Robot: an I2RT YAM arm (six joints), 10 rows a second.
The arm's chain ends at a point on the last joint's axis. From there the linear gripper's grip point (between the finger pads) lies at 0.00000 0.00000 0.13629 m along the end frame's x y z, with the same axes.
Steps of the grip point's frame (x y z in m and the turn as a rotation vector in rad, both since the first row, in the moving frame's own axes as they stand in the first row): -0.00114, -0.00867, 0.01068, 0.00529, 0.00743, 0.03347; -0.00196, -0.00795, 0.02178, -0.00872, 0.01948, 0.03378; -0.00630, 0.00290, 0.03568, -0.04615, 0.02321, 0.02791; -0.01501, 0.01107, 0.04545, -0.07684, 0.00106, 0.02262; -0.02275, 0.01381, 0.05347, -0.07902, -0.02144, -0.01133; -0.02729, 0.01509, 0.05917, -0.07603, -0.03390, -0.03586; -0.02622, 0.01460, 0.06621, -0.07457, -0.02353, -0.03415; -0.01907, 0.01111, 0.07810, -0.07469, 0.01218, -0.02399
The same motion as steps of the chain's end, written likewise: -0.00216, -0.00797, 0.01069, 0.00529, 0.00743, 0.03347; -0.00459, -0.00918, 0.02181, -0.00872, 0.01948, 0.03378; -0.00937, -0.00343, 0.03586, -0.04615, 0.02321, 0.02791; -0.01504, 0.00061, 0.04585, -0.07684, 0.00106, 0.02262; -0.01989, 0.00304, 0.05393, -0.07902, -0.02144, -0.01133; -0.02286, 0.00466, 0.05964, -0.07603, -0.03390, -0.03586; -0.02319, 0.00439, 0.06663, -0.07457, -0.02353, -0.03415; -0.02085, 0.00096, 0.07849, -0.07469, 0.01218, -0.02399
